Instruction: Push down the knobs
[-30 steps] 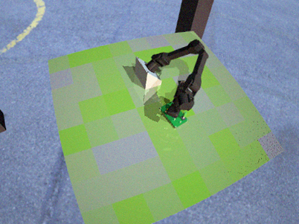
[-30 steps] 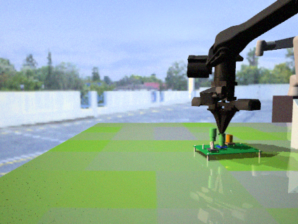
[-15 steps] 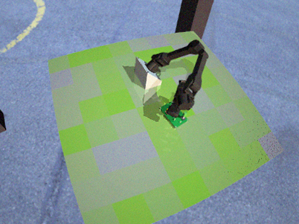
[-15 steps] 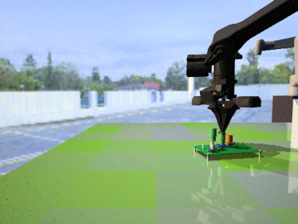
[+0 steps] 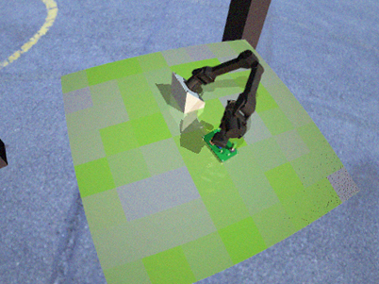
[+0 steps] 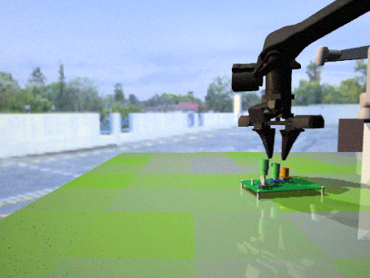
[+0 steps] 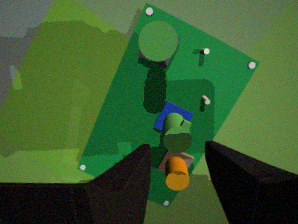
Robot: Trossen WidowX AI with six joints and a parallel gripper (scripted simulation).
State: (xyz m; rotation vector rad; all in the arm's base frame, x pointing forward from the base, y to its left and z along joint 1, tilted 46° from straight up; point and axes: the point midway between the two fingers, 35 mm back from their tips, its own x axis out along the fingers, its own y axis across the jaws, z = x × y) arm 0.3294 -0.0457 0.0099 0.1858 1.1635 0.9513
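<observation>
The green knob lies 20 mm below my gripper tip.
</observation>
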